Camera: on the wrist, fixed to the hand. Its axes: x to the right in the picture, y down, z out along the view.
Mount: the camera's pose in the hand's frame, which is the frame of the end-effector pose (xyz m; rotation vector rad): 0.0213 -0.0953 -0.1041 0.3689 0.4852 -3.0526
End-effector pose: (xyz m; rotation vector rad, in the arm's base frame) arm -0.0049 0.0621 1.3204 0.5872 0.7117 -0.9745
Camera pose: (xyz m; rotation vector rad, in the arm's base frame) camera -0.1096 0.0839 1.2259 0.3754 -0.8170 1.8527
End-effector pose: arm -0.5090 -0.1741 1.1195 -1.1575 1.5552 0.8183
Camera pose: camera -0.4524 -0.3045 1.1321 -1.6770 -0.9100 -1.6812
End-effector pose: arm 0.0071 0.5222 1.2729 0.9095 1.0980 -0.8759
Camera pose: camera -0.1105 0.5797 1.2161 0.8044 -1.1173 1.5930
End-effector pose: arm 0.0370 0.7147 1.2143 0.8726 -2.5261 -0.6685
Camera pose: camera 0.1174 0.6026 1.2509 -2.7548 -0.8543 0.1069
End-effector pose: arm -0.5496 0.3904 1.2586 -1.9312 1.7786 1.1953
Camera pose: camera -0.4235 0.3262 1.2775 -1.6738 -1.4591 -0.7520
